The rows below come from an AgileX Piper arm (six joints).
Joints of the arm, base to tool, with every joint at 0 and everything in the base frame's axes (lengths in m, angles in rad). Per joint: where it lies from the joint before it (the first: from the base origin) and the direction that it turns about. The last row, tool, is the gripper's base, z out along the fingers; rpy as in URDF.
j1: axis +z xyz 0 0 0.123
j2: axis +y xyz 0 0 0
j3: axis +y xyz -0.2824 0 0.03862
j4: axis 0.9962 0 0.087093 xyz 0.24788 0 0.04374
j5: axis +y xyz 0 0 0
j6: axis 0.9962 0 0.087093 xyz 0.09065 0 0.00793
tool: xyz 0 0 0 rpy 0 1.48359 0
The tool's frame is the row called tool.
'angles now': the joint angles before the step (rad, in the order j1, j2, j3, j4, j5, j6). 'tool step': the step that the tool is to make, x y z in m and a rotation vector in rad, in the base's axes. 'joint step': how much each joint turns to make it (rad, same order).
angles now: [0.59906, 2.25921, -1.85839, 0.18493, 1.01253, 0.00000]
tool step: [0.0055, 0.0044, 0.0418, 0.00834, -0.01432, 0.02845]
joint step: [-0.00004, 0.00018, -0.16684, -0.00768, 0.15262, 0.00000]
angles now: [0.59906, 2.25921, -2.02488, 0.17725, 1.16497, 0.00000]
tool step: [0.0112, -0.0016, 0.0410, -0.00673, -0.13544, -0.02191]
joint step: [0.00001, -0.00272, -0.14950, -0.09362, 0.04009, 0.03579]
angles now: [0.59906, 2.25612, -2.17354, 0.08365, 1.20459, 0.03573]
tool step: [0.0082, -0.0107, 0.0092, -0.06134, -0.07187, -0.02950]
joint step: [-0.01042, -0.00274, -0.02937, -0.09805, 0.00625, 0.01864]
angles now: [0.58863, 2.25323, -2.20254, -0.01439, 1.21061, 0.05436]
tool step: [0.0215, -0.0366, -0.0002, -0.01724, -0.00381, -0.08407]
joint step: [-0.08325, -0.00021, 0.00052, -0.01675, 0.00541, 0.00009]
